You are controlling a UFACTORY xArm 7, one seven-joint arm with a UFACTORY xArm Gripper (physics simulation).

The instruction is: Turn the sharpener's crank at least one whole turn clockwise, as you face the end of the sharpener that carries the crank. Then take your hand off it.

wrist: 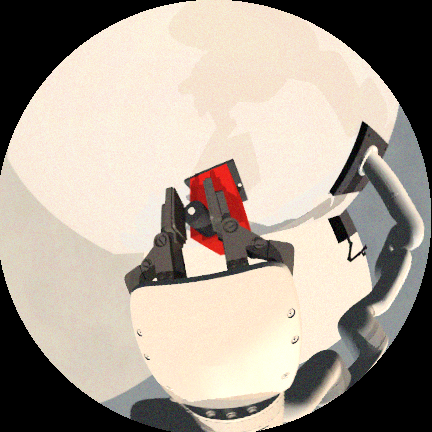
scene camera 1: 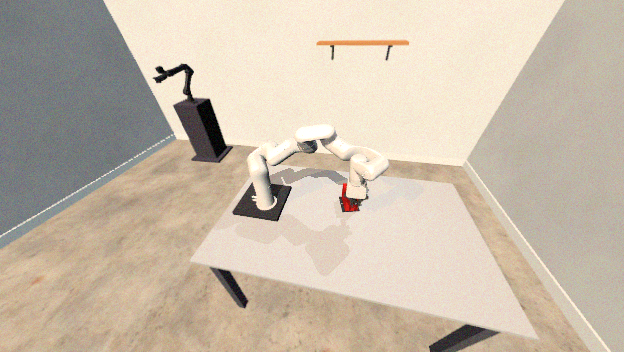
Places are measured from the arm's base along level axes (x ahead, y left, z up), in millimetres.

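Pixels of known places: gripper, fingertip midpoint: (wrist: pixel 191 192) (scene camera 1: pixel 355 206); arm's base, origin of the base link: (wrist: pixel 366 159) (scene camera 1: pixel 267 202).
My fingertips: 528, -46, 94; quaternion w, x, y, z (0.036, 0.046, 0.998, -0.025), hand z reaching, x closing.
For each thing: its top centre in the pictures, then the offset to it from my fingertips, as dx, dy, dz. "pt": a spot on its surface instead. Level surfaces: height alone.
- red sharpener, surface spot: (wrist: pixel 223 180) pt -33, +56, -68
- crank's dark cylindrical knob, middle of its top: (wrist: pixel 202 230) -2, +21, +28
- white table, its level: dz -118
The red sharpener (scene camera 1: pixel 346 201) (wrist: pixel 223 180) stands on a dark base on the table. In the wrist view its crank's dark cylindrical knob (wrist: pixel 195 214), with a pale spot on its end, lies between the two fingers. My gripper (scene camera 1: pixel 357 202) (wrist: pixel 191 192) is shut on the crank knob, with a finger on each side of it. The right finger in that view hides part of the red body and the crank arm. In the scene view the gripper is low over the sharpener and hides much of it, and I cannot make out the knob there.
The white table (scene camera 1: pixel 400 250) bears the arm's dark base plate (scene camera 1: pixel 242 207) to the left of the sharpener. A second, black arm (scene camera 1: pixel 188 80) stands on a dark pedestal (scene camera 1: pixel 200 130) beyond the table. An orange shelf (scene camera 1: pixel 362 43) hangs on the back wall.
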